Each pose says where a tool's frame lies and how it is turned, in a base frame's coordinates. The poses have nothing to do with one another.
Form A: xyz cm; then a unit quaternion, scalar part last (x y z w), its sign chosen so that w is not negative.
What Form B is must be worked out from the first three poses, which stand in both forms.
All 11 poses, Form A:
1: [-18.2, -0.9, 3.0, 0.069, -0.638, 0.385, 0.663]
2: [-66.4, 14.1, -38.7, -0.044, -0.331, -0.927, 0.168]
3: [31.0, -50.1, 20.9, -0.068, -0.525, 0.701, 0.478]
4: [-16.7, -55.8, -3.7, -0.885, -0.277, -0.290, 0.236]
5: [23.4, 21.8, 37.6, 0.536, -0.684, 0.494, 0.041]
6: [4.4, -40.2, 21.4, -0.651, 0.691, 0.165, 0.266]
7: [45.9, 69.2, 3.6, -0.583, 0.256, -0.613, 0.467]
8: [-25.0, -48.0, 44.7, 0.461, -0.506, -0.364, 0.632]
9: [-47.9, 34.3, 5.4, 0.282, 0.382, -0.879, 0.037]
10: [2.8, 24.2, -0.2, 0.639, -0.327, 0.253, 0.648]
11: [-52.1, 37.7, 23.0, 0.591, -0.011, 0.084, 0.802]
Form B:
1: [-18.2, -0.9, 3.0, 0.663, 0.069, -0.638, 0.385]
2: [-66.4, 14.1, -38.7, 0.168, -0.044, -0.331, -0.927]
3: [31.0, -50.1, 20.9, 0.478, -0.068, -0.525, 0.701]
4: [-16.7, -55.8, -3.7, 0.236, -0.885, -0.277, -0.290]
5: [23.4, 21.8, 37.6, 0.041, 0.536, -0.684, 0.494]
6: [4.4, -40.2, 21.4, 0.266, -0.651, 0.691, 0.165]
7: [45.9, 69.2, 3.6, 0.467, -0.583, 0.256, -0.613]
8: [-25.0, -48.0, 44.7, 0.632, 0.461, -0.506, -0.364]
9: [-47.9, 34.3, 5.4, 0.037, 0.282, 0.382, -0.879]
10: [2.8, 24.2, -0.2, 0.648, 0.639, -0.327, 0.253]
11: [-52.1, 37.7, 23.0, 0.802, 0.591, -0.011, 0.084]
